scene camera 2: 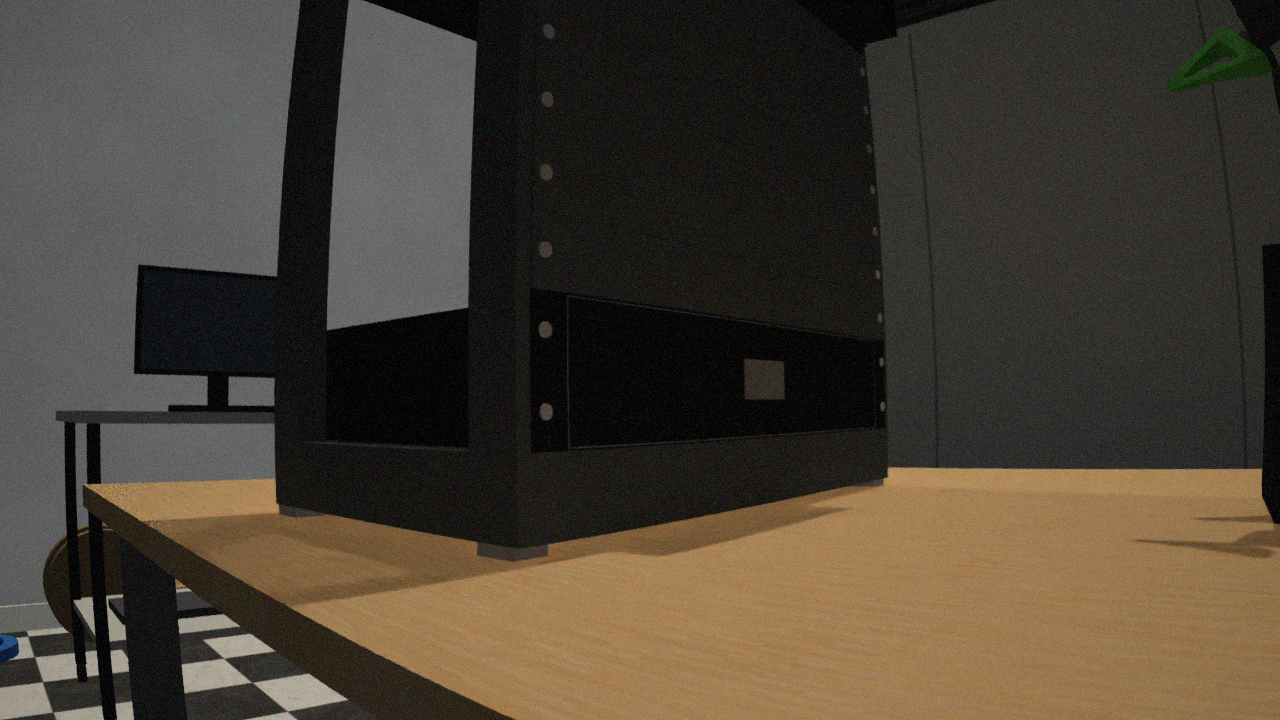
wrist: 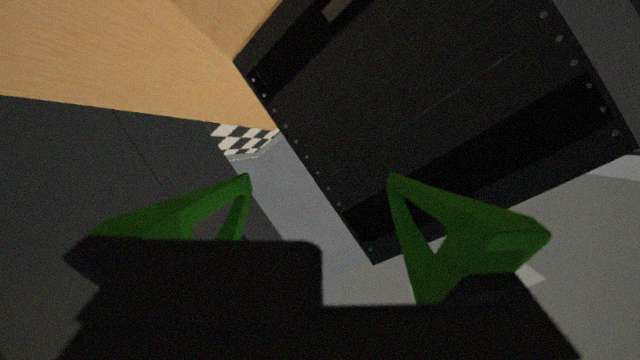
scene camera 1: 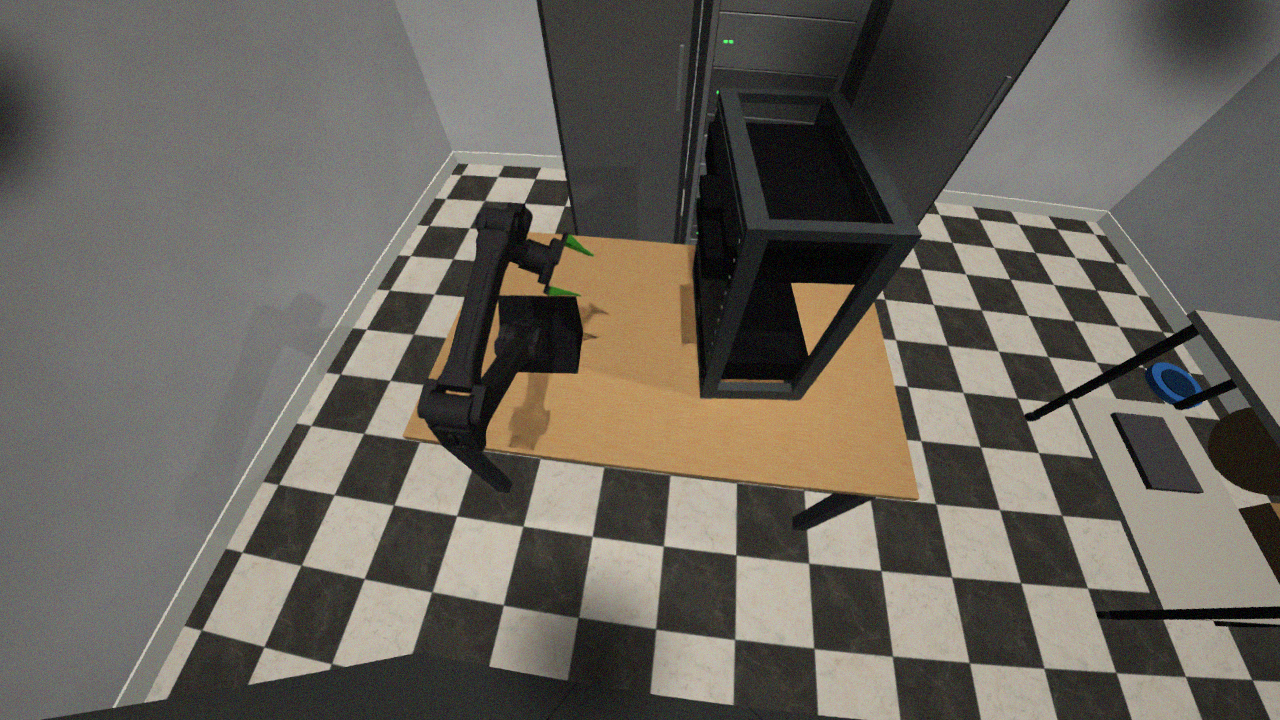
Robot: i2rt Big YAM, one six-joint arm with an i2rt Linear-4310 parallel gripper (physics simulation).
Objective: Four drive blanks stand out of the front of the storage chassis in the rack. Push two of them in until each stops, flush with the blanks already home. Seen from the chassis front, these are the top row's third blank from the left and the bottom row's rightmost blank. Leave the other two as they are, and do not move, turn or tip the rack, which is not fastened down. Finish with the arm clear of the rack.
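Where they show: gripper, fingertip midpoint: point(scene camera 2: 1143, 44) point(wrist: 319, 180) point(scene camera 1: 586, 275); arm's base at its link origin: point(scene camera 1: 535, 339).
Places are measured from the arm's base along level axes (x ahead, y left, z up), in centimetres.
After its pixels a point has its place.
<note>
The dark rack point(scene camera 1: 832, 230) {x 63.4, y -10.0, z 53.0 cm} point(scene camera 2: 499, 268) {x 47.6, y 39.1, z 7.6 cm} point(wrist: 575, 165) {x 46.5, y 30.5, z 50.8 cm} stands upright on the table. Dark parts jut from its front in scene camera 1, too dark to tell apart. The storage chassis and its four proud drive blanks cannot be made out separately in any view, so how far each stands out cannot be read. My gripper point(scene camera 1: 586, 274) {x 18.5, y 0.3, z 27.5 cm} point(wrist: 319, 180) {x 18.5, y 0.3, z 27.5 cm} is open and empty, with green fingers. It is above the table in front of the rack, apart from it. In scene camera 2, one green finger point(scene camera 2: 1230, 73) {x 12.3, y -2.7, z 24.8 cm} shows at the upper right edge.
The wooden table point(scene camera 1: 626, 429) {x 29.2, y -22.4, z -8.3 cm} point(scene camera 2: 805, 608) {x 29.0, y 38.6, z -8.2 cm} point(wrist: 125, 65) {x 31.7, y -21.7, z -8.2 cm} carries the arm's base and the rack. A black lower panel point(scene camera 2: 662, 376) {x 46.8, y 26.7, z 2.0 cm} with a pale label is in the rack's front. Tall dark cabinets point(scene camera 1: 626, 107) stand behind the table. A side shelf unit is at the far right.
</note>
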